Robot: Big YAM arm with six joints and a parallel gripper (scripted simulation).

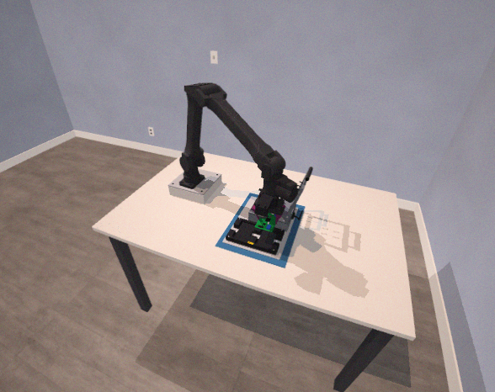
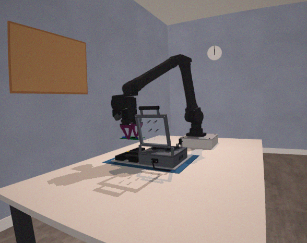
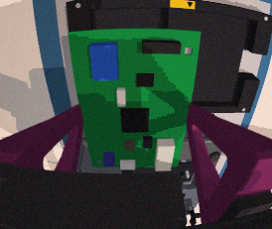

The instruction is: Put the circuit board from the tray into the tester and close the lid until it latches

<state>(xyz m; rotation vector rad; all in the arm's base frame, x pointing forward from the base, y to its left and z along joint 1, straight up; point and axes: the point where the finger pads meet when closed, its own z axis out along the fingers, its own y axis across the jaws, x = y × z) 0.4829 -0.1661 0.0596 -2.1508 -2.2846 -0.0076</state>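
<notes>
Now: the small latch hook 11 cm behind my hand, 22 cm to the left of it and 3 cm below it. Also, from my hand: clear lid 8 cm ahead, 17 cm to the left, 6 cm above; green circuit board right at my hand.
</notes>
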